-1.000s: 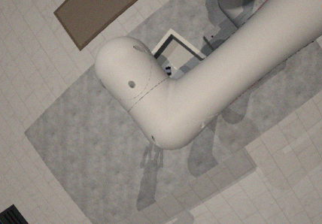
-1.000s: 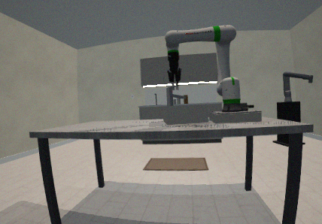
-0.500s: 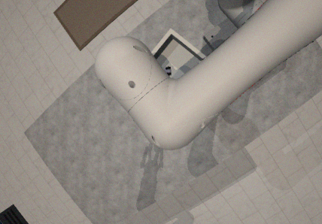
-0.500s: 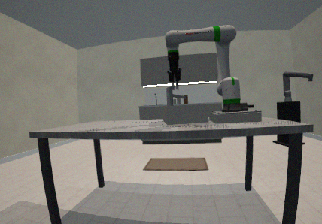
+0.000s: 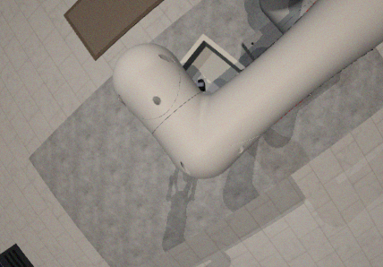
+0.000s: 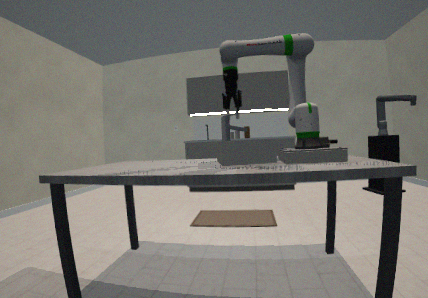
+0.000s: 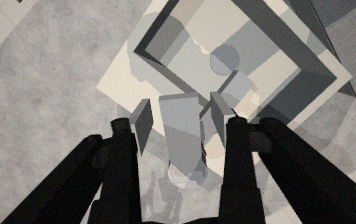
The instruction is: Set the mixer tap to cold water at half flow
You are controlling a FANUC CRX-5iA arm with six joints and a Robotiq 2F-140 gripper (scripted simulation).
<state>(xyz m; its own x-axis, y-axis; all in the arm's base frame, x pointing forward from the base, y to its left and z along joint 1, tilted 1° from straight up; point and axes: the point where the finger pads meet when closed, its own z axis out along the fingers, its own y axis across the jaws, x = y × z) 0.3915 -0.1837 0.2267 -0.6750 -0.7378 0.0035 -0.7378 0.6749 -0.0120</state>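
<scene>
The grey tap lever lies 2 cm ahead of my hand, 2 cm to the left of it and 1 cm below it. Also, from my hand: sink basin 7 cm behind, 5 cm to the left, 25 cm below; then mixer tap 3 cm ahead, 4 cm to the left, 6 cm below.
</scene>
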